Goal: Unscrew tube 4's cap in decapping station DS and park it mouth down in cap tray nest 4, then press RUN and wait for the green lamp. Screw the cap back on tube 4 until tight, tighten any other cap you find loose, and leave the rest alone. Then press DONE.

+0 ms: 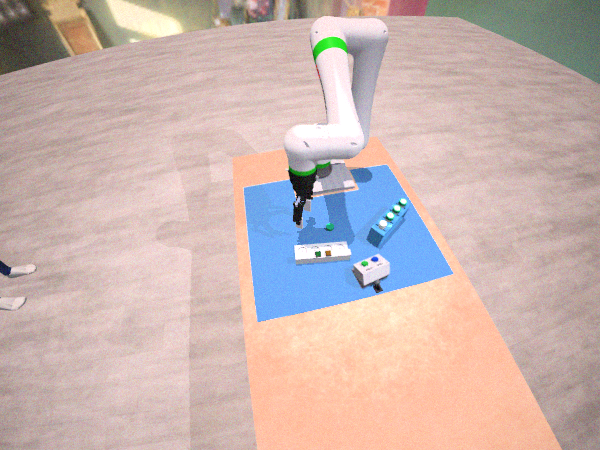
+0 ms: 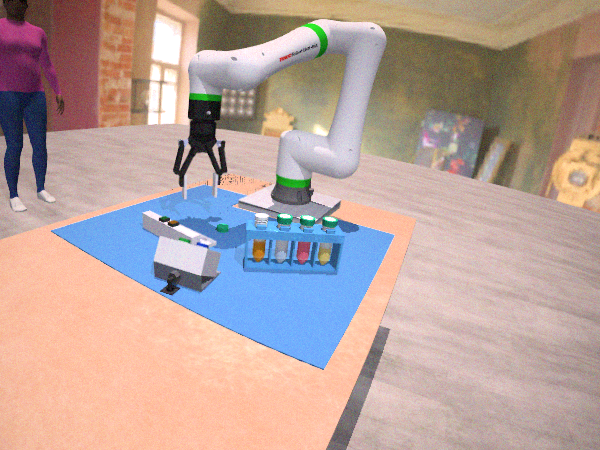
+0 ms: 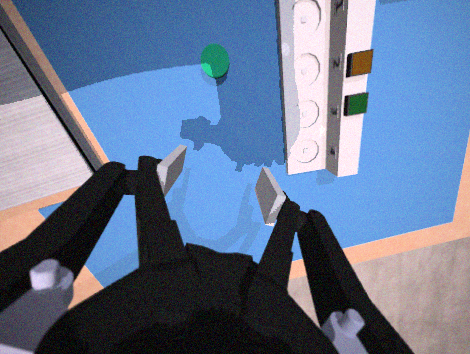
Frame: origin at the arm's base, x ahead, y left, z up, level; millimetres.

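Seen in the pictures: gripper, fingertip midpoint: point(image 1: 303, 218) point(image 2: 199, 196) point(image 3: 222, 168); arm's base, link origin: point(image 1: 317, 168) point(image 2: 290, 197).
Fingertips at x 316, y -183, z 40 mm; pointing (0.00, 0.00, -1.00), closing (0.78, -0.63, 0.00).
Pixels of each thing's top centre, then the offset from my fingertips to it. "spot": a spot on its surface instead.
- loose green cap, top centre: point(image 3: 215, 60) point(image 2: 222, 225) point(image 1: 330, 226) dy +110, dx +38, dz -54 mm
- white cap tray, top centre: point(image 3: 333, 89) point(image 2: 177, 217) point(image 1: 322, 246) dy +31, dx +144, dz -15 mm
- blue rack, top centre: point(image 2: 295, 224) point(image 1: 392, 214) dy +348, dx +120, dz +35 mm
- end tube with orange liquid, surface spot: point(image 2: 259, 250) spot: dy +287, dx +168, dz -28 mm
- white button box, top centre: point(image 2: 187, 239) point(image 1: 374, 264) dy +177, dx +290, dz +16 mm
- small black fitting, surface spot: point(image 2: 171, 283) point(image 1: 379, 286) spot: dy +185, dx +356, dz -53 mm
- Dull amber, top centre: point(image 3: 361, 63) dy +44, dx +176, dz -15 mm
A loose green cap point(image 1: 330, 227) point(image 2: 222, 228) point(image 3: 215, 61) lies on the blue mat, a smooth round face up. The white cap tray point(image 1: 304, 259) point(image 2: 188, 233) point(image 3: 345, 145) has four round nests, all empty. The blue rack point(image 1: 376, 239) point(image 2: 290, 269) holds tubes; three wear green caps. The end tube with orange liquid point(image 2: 259, 250) has a white top and no green cap. Rack numbers are not legible. My gripper point(image 1: 303, 216) point(image 2: 200, 192) point(image 3: 222, 168) is open and empty, pointing down above the mat, to the side of the loose cap and the tray's nest 4 end.
A white button box point(image 1: 371, 271) point(image 2: 180, 256) with green and blue buttons stands near the mat's front edge. A small black fitting point(image 1: 378, 287) point(image 2: 171, 283) sits in front of it. Dull amber point(image 3: 361, 62) and green point(image 3: 356, 103) blocks sit on the tray. The arm's base plate point(image 2: 250, 202) is behind.
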